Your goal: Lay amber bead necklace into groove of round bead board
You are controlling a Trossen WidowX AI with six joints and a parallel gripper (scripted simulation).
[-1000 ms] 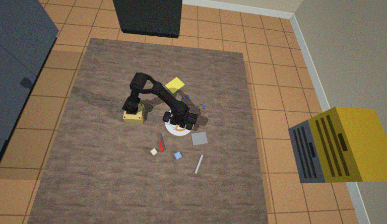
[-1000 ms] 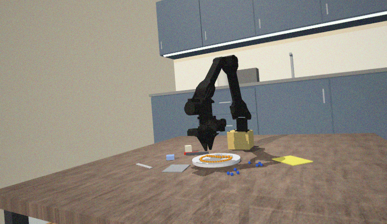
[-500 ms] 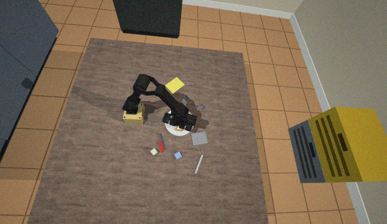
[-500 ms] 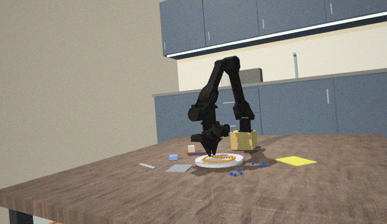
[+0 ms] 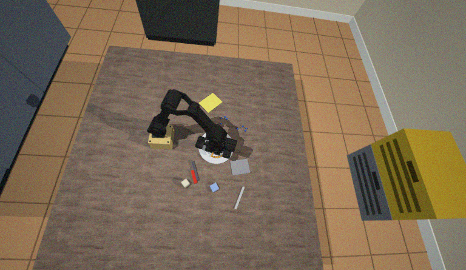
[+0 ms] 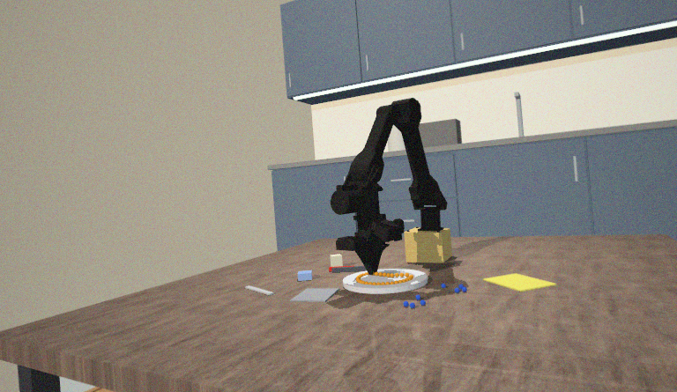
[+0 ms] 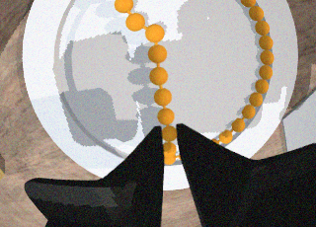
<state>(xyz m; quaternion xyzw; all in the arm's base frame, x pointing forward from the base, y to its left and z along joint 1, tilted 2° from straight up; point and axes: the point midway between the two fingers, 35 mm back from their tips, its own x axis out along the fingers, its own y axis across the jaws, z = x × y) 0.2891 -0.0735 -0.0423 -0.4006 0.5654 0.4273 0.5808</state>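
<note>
Now: the red stick 10 cm behind my gripper tip, 12 cm to the right of it and 1 cm below it. The rest, counted from my gripper tip: cream cube: 14 cm behind, 17 cm to the right; then light blue cube: 1 cm ahead, 19 cm to the right, 1 cm below; then grey square tile: 15 cm ahead, 8 cm to the right, 1 cm below.
</note>
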